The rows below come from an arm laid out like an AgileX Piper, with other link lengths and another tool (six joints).
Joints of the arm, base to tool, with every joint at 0 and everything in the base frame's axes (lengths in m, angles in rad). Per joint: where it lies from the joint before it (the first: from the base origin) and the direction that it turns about. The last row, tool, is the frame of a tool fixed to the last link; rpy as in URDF.
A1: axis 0 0 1 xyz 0 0 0.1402
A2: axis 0 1 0 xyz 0 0 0
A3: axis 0 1 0 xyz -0.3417 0 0.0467
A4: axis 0.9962 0 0.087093 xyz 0.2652 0 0.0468
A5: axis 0 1 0 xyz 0 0 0
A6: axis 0.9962 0 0.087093 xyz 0.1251 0 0.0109
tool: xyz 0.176 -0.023 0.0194 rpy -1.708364 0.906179 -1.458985
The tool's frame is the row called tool.
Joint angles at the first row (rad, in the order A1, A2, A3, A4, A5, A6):
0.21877, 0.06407, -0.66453, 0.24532, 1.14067, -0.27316
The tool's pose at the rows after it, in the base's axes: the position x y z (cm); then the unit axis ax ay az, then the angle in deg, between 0 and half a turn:
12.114 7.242 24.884 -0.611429 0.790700 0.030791 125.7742
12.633 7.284 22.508 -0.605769 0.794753 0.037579 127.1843
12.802 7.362 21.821 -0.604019 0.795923 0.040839 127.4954
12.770 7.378 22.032 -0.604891 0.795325 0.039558 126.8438
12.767 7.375 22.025 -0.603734 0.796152 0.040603 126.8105
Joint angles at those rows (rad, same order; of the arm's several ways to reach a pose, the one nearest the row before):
0.21880, 0.02961, -0.57846, 0.24529, 1.10950, -0.28863
0.21878, 0.01608, -0.50980, 0.24620, 1.08299, -0.28864
0.21873, 0.01300, -0.48844, 0.24930, 1.07225, -0.28869
0.21965, 0.00447, -0.48845, 0.25020, 1.06889, -0.28763
0.21964, 0.00443, -0.48845, 0.25021, 1.06892, -0.28442

